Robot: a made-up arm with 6 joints.
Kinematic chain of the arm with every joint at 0, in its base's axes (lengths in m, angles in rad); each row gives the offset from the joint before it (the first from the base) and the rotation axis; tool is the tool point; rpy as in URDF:
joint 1: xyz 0 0 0.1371 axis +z
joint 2: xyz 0 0 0 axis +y
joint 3: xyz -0.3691 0 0.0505 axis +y
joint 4: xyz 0.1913 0 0.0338 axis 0.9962 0 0.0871
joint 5: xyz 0 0 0 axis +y
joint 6: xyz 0.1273 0 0.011 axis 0.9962 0 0.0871
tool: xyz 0 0 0 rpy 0 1.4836 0
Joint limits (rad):
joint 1: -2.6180..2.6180
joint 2: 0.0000..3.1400
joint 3: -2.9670..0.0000
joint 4: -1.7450..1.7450
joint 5: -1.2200..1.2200
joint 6: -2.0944..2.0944
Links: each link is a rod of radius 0.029 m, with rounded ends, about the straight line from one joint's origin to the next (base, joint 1, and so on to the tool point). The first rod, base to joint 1, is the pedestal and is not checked.
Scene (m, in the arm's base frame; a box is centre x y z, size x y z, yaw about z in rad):
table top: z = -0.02
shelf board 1: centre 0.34 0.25 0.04 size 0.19 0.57 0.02 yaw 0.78
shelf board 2: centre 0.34 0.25 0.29 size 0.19 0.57 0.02 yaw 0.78
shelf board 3: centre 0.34 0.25 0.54 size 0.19 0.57 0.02 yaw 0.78
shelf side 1: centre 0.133 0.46 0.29 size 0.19 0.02 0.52 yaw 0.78
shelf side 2: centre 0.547 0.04 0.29 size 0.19 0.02 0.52 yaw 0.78
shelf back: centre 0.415 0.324 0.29 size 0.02 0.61 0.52 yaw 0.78
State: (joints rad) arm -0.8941 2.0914 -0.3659 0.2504 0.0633 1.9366
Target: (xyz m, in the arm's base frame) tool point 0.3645 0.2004 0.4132
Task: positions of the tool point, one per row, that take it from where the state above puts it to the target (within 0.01 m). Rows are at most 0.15 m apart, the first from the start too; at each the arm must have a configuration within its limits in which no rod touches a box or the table.
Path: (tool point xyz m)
1: 0.2013 -0.1637 0.1597
2: 0.2570 -0.1320 0.2303
3: 0.2842 -0.0766 0.3168
4: 0.3399 -0.0020 0.3477
5: 0.3688 0.0939 0.3800
6: 0.3645 0.2004 0.4132

